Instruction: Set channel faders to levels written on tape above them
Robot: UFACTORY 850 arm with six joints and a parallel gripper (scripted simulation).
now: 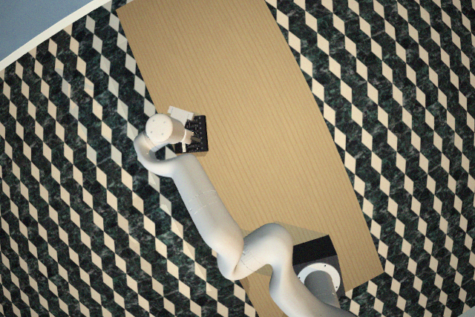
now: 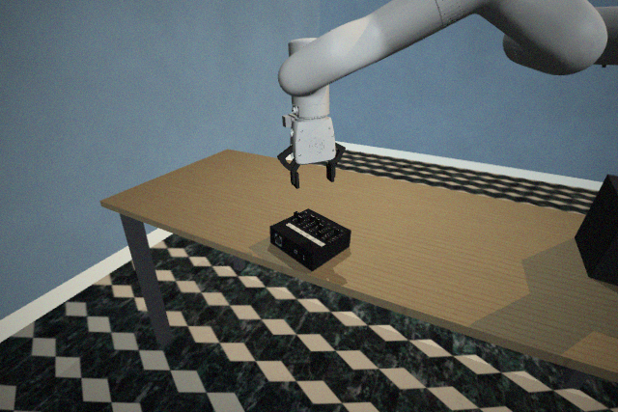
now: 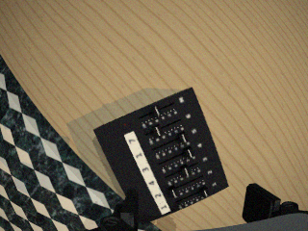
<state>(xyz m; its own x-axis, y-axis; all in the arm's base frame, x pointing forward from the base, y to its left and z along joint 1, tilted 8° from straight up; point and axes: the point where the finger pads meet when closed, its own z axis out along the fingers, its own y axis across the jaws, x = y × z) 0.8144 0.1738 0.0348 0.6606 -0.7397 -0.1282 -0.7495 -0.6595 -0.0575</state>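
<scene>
Now: hand 130 mm above the master fader, 60 mm short of it and 40 mm to the left of it.
</scene>
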